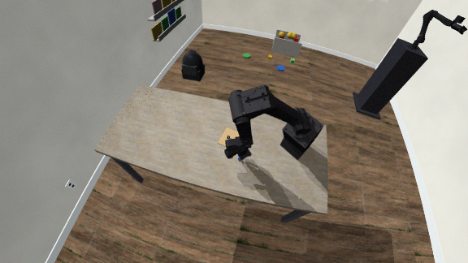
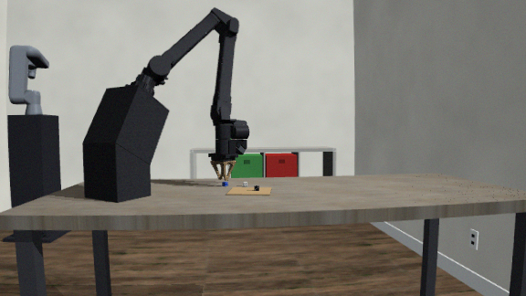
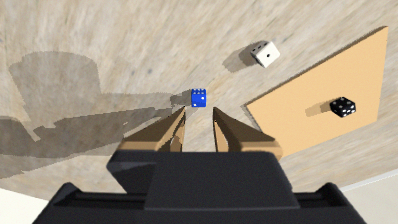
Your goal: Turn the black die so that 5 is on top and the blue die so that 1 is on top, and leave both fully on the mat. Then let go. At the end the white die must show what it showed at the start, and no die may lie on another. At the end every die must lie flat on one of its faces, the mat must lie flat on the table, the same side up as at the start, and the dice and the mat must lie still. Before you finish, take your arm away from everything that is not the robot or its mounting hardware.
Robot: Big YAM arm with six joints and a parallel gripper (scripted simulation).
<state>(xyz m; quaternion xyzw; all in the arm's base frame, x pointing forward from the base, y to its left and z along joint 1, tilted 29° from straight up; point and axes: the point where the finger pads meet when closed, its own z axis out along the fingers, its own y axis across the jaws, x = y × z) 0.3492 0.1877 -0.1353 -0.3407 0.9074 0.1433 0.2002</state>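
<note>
Right now the blue die is 10 mm ahead of my hand, 10 mm to the left of it and 20 mm below it. Round my hand: black die (120 mm ahead, 120 mm to the right, 20 mm below); then white die (80 mm ahead, 20 mm below); then tan mat (100 mm ahead, 120 mm to the right, 30 mm below).
</note>
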